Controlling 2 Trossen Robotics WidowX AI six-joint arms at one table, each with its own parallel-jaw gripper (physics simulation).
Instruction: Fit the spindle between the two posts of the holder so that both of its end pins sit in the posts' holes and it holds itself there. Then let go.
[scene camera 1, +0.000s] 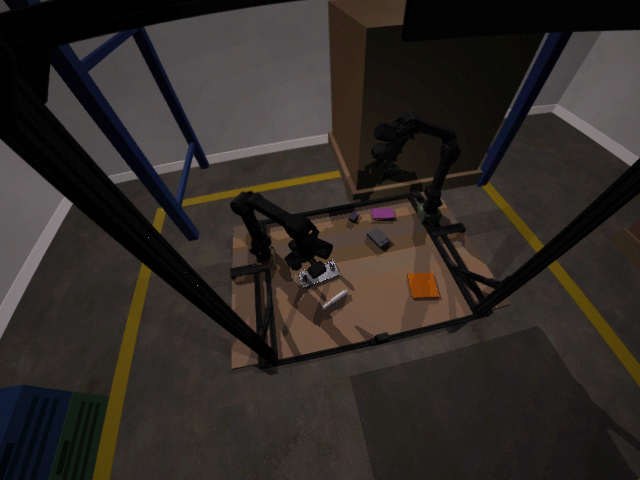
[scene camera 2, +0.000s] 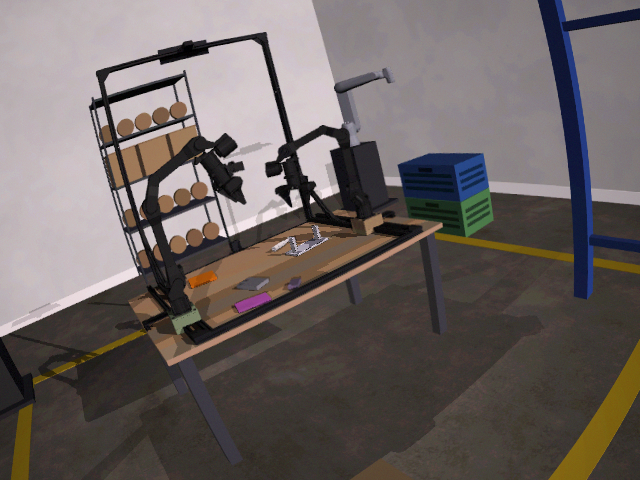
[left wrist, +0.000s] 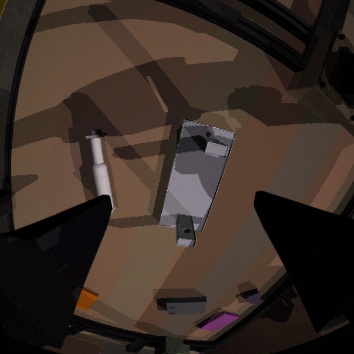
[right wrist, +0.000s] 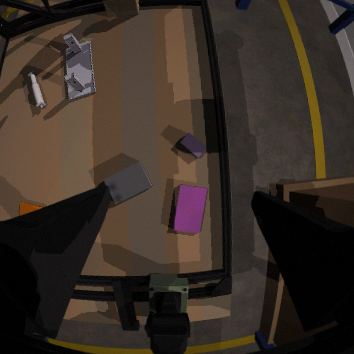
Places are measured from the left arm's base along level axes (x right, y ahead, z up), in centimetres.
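Pixels of known places: left gripper, fingertip midpoint: (scene camera 1: 308, 267) (scene camera 2: 299, 206) (left wrist: 183, 200) (right wrist: 33, 21); right gripper, fingertip midpoint: (scene camera 1: 378, 174) (scene camera 2: 241, 202) (right wrist: 182, 195); left arm's base, origin of the base link: (scene camera 1: 263, 255) (scene camera 2: 365, 216) (left wrist: 349, 78); right arm's base, origin of the base link: (scene camera 1: 430, 209) (scene camera 2: 181, 310) (right wrist: 167, 301).
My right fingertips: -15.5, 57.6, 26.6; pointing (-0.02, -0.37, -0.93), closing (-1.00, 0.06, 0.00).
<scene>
Ahead of a thing's pixels: the offset from my right fingertips to its top centre, as dx, dy, dz.
The white spindle @(+41.2, -27.4, -30.6) (scene camera 1: 334, 299) (scene camera 2: 280, 244) (left wrist: 101, 172) (right wrist: 36, 92) lies flat on the table beside the holder, apart from it. The grey-white holder @(+27.0, -32.5, -32.0) (scene camera 1: 329, 275) (scene camera 2: 309, 246) (left wrist: 189, 187) (right wrist: 80, 65) stands on its base with both posts up and no spindle between them. My left gripper (scene camera 2: 296, 198) (left wrist: 183, 200) is open and empty, above the holder; in scene camera 1 its dark body covers part of the holder. In the left wrist view the left fingertip overlaps the spindle's lower end. My right gripper (scene camera 2: 241, 200) (right wrist: 182, 195) is open and empty, high above the table.
An orange block @(+41.2, +13.3, -32.0) (scene camera 1: 423, 285) (scene camera 2: 202, 279), a grey box @(+11.4, +0.9, -31.4) (scene camera 1: 379, 238) (right wrist: 127, 182), a magenta block @(-4.4, +8.0, -31.9) (scene camera 1: 383, 213) (right wrist: 191, 209) and a small purple block @(-5.4, -8.4, -31.4) (scene camera 1: 353, 217) (right wrist: 192, 145) lie on the table. Black frame rails run along the table's edges.
</scene>
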